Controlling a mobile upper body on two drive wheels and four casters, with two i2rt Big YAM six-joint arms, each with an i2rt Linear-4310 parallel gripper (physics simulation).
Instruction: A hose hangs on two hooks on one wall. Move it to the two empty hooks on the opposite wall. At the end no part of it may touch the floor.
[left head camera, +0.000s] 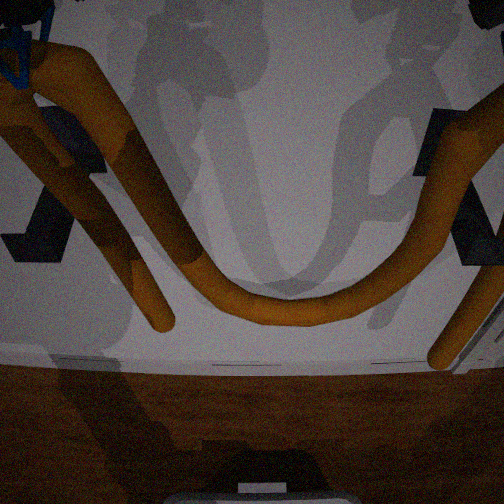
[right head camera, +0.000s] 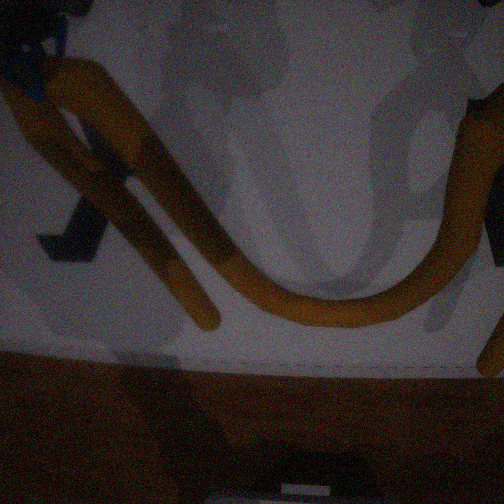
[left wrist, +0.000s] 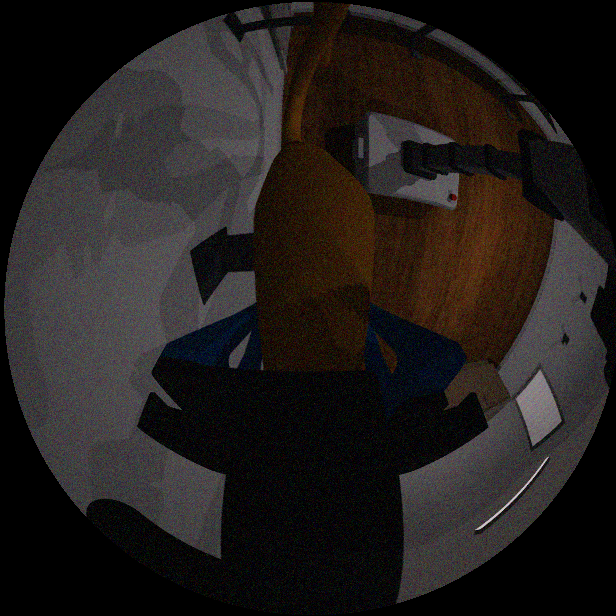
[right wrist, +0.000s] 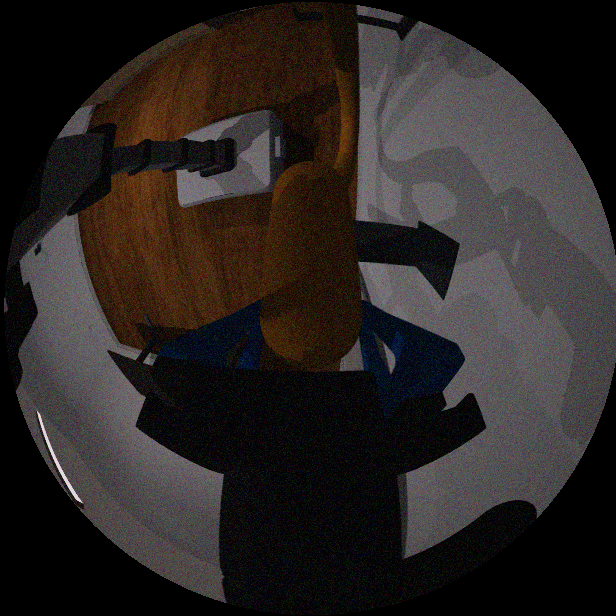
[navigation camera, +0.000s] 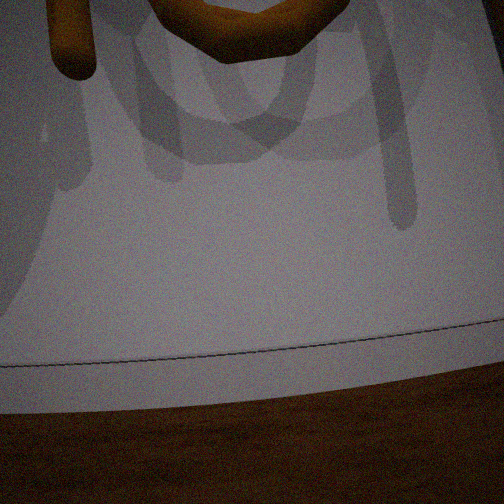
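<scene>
The orange hose (left head camera: 280, 307) hangs in a deep U between my two grippers, in front of a white wall. Its two loose ends hang down at the left (left head camera: 157, 315) and at the right (left head camera: 442, 357), above the wooden floor. My left gripper (left head camera: 17, 65), with blue fingers, is shut on the hose at the top left; the left wrist view shows the hose between its fingers (left wrist: 313, 333). My right gripper (right wrist: 313, 339) is shut on the hose at the top right edge, mostly out of the head views. Two dark hooks, one left (left head camera: 47, 220) and one right (left head camera: 470, 225), stick out of the wall behind the hose.
A white skirting board (navigation camera: 250, 380) runs along the foot of the wall where it meets the brown wooden floor (left head camera: 250, 430). My own base (left head camera: 260, 492) shows at the bottom edge, close to the wall.
</scene>
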